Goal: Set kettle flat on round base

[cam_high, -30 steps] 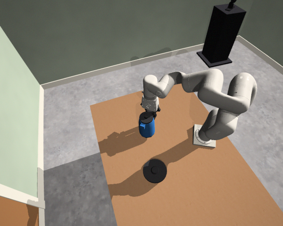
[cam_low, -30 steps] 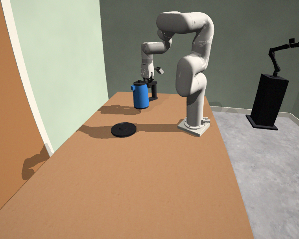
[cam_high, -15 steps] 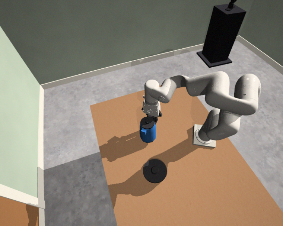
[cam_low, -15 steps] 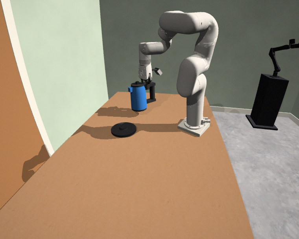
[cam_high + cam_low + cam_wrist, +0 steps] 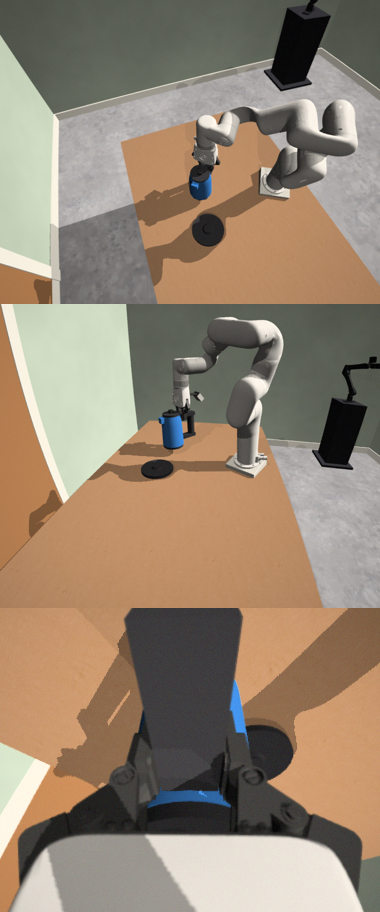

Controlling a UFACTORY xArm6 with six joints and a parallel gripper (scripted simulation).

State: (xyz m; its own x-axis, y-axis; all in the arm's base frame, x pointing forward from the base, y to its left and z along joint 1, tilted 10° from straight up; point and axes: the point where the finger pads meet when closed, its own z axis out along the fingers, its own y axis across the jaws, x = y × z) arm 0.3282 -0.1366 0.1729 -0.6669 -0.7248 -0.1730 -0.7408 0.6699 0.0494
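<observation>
Right now my hand is 2 cm short of the blue kettle, 2 cm to the right of it and 5 cm above it. The rest, counted from my hand: round black base: 6 cm ahead, 23 cm to the left, 18 cm below.
</observation>
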